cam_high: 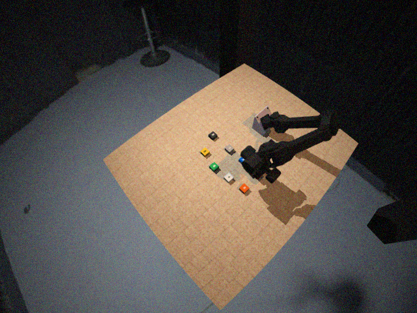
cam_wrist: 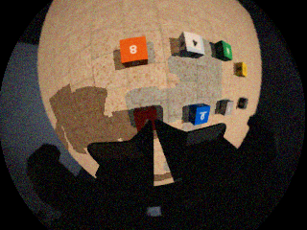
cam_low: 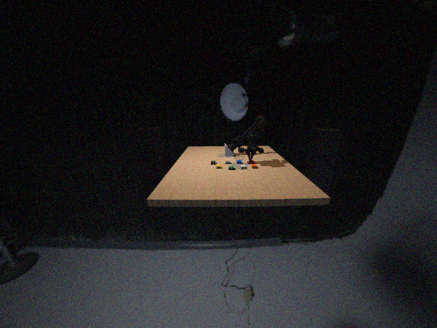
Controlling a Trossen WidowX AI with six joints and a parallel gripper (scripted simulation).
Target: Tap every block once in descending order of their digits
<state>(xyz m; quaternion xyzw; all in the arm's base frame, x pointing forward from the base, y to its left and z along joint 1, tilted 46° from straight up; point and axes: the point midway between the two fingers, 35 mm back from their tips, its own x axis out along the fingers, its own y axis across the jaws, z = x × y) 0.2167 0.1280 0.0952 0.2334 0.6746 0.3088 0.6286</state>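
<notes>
My gripper tip is now 1 cm to the right of the red block and 1 cm above it. The rest, counted from my gripper tip: white block (12 cm ahead, 6 cm to the right, 1 cm below); then blue block (1 cm ahead, 9 cm to the right, 1 cm below); then orange block (10 cm ahead, 2 cm to the left, 1 cm below).
</notes>
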